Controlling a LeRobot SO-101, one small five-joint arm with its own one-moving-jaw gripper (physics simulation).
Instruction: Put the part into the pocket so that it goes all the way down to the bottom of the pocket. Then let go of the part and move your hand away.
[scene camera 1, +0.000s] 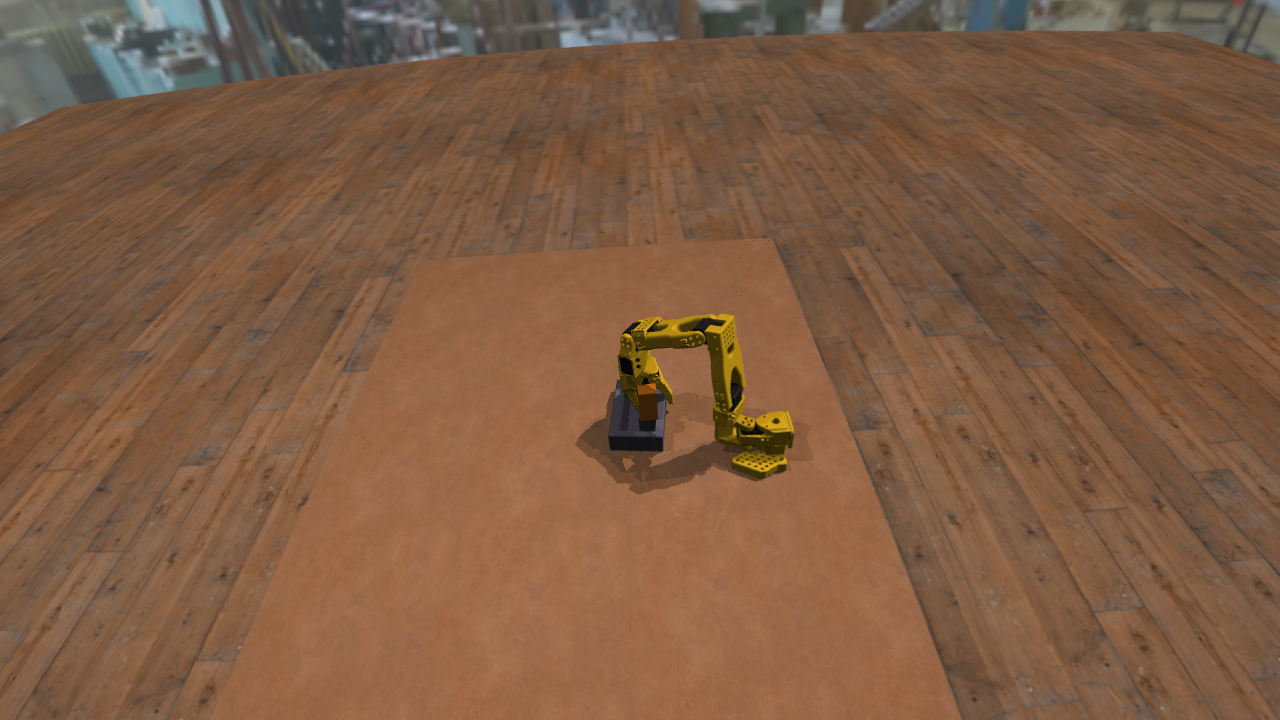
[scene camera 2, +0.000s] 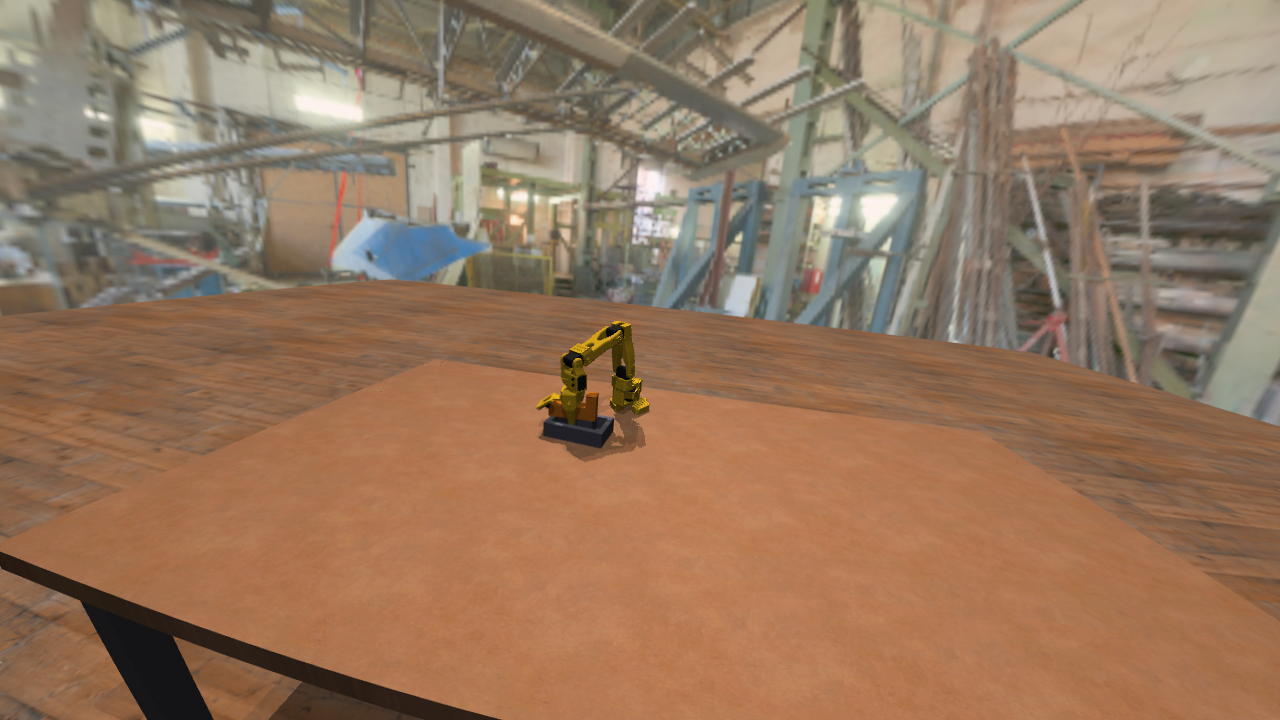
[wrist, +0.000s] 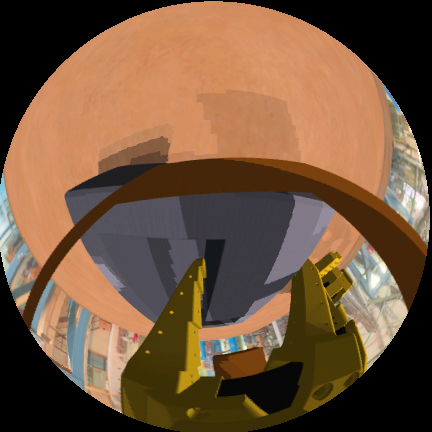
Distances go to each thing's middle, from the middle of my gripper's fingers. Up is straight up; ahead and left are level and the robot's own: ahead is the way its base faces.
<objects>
Now: the grey pocket block (scene camera 1: 626, 432) 4 cm ahead of my hand, 2 cm to the left of it and 5 cm below it. From my hand the other things lie so: orange part (scene camera 2: 588, 411) 2 cm ahead.
</objects>
